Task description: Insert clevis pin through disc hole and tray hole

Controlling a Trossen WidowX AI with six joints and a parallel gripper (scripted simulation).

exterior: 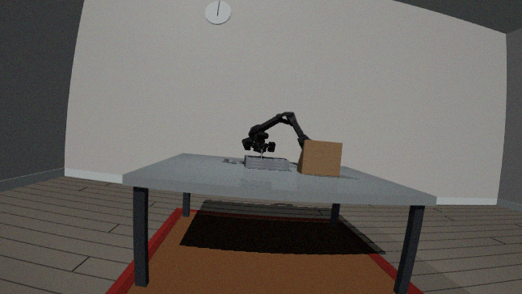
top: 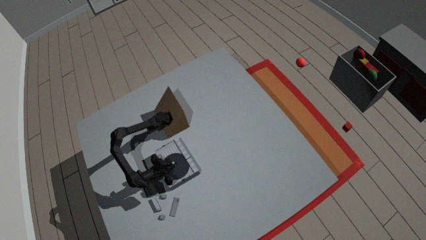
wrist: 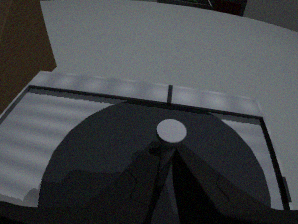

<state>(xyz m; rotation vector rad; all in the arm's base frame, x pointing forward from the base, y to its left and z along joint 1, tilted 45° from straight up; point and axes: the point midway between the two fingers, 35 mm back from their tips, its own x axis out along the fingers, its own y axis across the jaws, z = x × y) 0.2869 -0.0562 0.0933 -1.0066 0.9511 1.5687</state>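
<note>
Now: gripper tip 10 mm above the steel clevis pin. From my gripper tip the other things lie so: dark aluminium disc (30 mm below); then rimmed steel tray (30 mm behind, 40 mm below).
</note>
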